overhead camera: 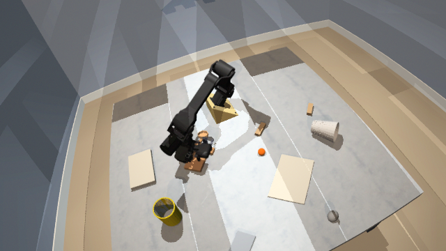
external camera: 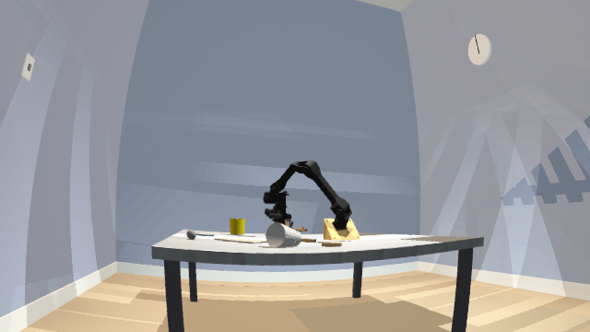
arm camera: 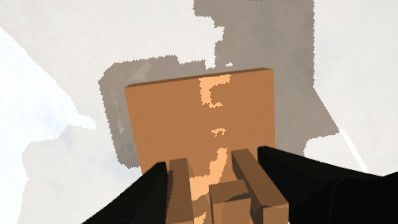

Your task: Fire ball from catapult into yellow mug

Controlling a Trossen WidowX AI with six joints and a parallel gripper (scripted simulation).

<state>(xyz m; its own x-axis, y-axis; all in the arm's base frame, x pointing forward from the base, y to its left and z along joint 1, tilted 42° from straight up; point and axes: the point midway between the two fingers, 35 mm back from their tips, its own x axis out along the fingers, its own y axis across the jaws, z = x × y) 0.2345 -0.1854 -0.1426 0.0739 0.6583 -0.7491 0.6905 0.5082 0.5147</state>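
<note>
Right now my gripper tip is 27 cm to the right of the orange ball, 12 cm short of it and 2 cm above it. From my gripper tip the other things lie so: catapult: 6 cm to the left, 4 cm behind, 2 cm above; then yellow mug: 20 cm ahead, 19 cm to the right, 1 cm below; then flat tan board: 31 cm to the left, 30 cm ahead, 3 cm below.
</note>
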